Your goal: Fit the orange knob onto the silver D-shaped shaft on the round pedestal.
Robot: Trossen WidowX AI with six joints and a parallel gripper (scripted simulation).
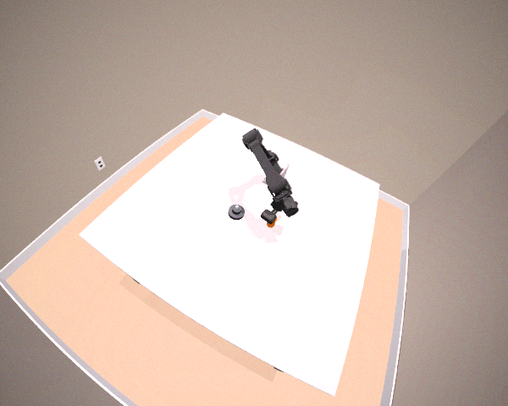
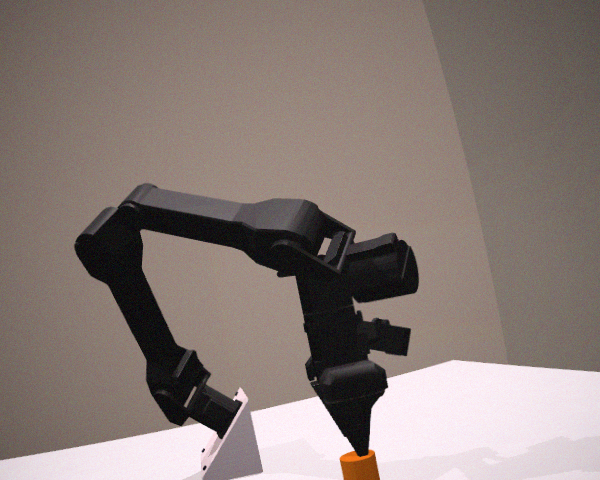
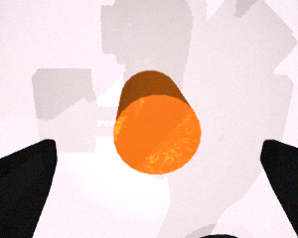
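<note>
Now: the orange knob 3 cm below my gripper tip. Round my gripper tip: pedestal with silver shaft: 4 cm ahead, 18 cm to the right, 4 cm below.
</note>
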